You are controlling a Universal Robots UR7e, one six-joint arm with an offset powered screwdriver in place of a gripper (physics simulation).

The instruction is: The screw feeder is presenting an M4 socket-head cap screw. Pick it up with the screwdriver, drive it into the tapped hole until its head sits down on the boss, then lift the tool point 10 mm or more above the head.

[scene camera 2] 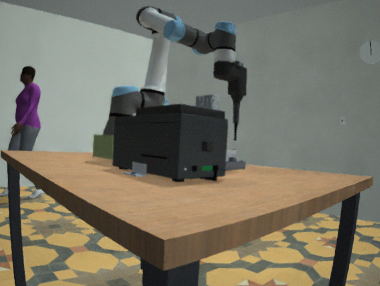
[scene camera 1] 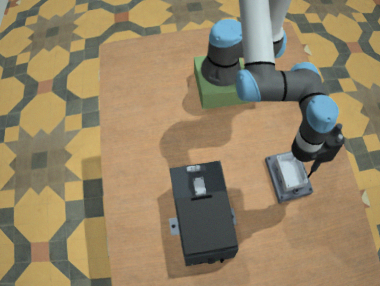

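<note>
The screwdriver (scene camera 1: 309, 176) (scene camera 2: 235, 139) points down at the right, its thin dark bit standing above the fixture in scene camera 2. In scene camera 1 the tip shows at the right edge of the fixture's base plate (scene camera 1: 272, 176) (scene camera 2: 237, 165). A pale box-shaped part (scene camera 1: 295, 185) (scene camera 2: 231, 153) sits on that plate. A small dark round spot (scene camera 1: 296, 191) shows at its near end; whether this is the tapped hole I cannot tell. The black screw feeder (scene camera 1: 206, 220) (scene camera 2: 145, 142) stands to the left. No screw can be made out at the bit tip or the feeder; both are too small to tell.
The arm's base stands on a green block (scene camera 1: 222, 96) (scene camera 2: 103, 146) at the back of the wooden table (scene camera 1: 135, 120) (scene camera 2: 200, 200). Small metal brackets (scene camera 1: 174, 226) (scene camera 2: 139, 169) stick out beside the feeder. A person in purple (scene camera 2: 30, 107) stands beyond the table.
</note>
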